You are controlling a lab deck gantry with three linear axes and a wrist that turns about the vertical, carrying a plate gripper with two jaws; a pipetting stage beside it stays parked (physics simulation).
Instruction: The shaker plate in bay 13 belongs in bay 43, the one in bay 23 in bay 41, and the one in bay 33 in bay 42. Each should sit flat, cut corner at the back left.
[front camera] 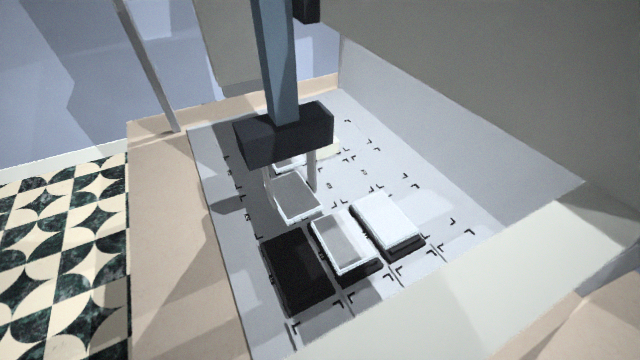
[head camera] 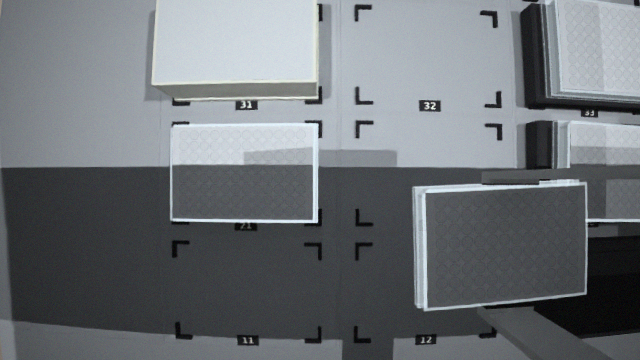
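Pixels of known places: gripper, between the fingertips: [front camera: 292, 195] [head camera: 503, 243]; robot's base, origin of its link: [front camera: 225, 158] [head camera: 180, 334].
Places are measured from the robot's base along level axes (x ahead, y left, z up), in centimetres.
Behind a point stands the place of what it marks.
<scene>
The gripper [front camera: 291, 194] {y 10.0, x 26.0, z 5.5 cm} [head camera: 511, 245] {y 10.0, x 26.0, z 5.5 cm} is shut on a clear shaker plate [front camera: 298, 197] {y 10.7, x 27.7, z 6.2 cm} [head camera: 505, 245] {y 10.0, x 25.6, z 6.2 cm}, holding it level above the deck and slightly turned in the head view, left of the bay 13 shaker. The black shaker in bay 13 [front camera: 296, 272] {y 4.0, x 41.2, z 2.4 cm} [head camera: 612, 280] {y 5.5, x 39.3, z 2.4 cm} bears no plate. The bay 23 plate [front camera: 345, 242] {y 14.9, x 40.5, z 3.7 cm} [head camera: 607, 150] {y 17.0, x 36.8, z 3.7 cm} lies on its black shaker, partly hidden by a jaw and the held plate in the head view. The bay 33 plate [front camera: 386, 218] {y 25.7, x 39.6, z 3.7 cm} [head camera: 600, 50] {y 25.4, x 36.5, z 3.7 cm} lies on its shaker. The cut corners are too small to tell; bays 41 to 43 do not show in the head view.
Another clear plate [front camera: 289, 164] {y 14.7, x 12.2, z 1.3 cm} [head camera: 245, 172] {y 15.0, x 6.8, z 1.4 cm} lies in bay 21, left of the held plate in the head view. A tall cream box [front camera: 329, 147] {y 26.6, x 12.7, z 3.1 cm} [head camera: 235, 40] {y 24.8, x 6.6, z 4.2 cm} stands in bay 31. A grey side wall [front camera: 425, 115] {y 49.9, x 21.8, z 11.7 cm} borders the deck.
</scene>
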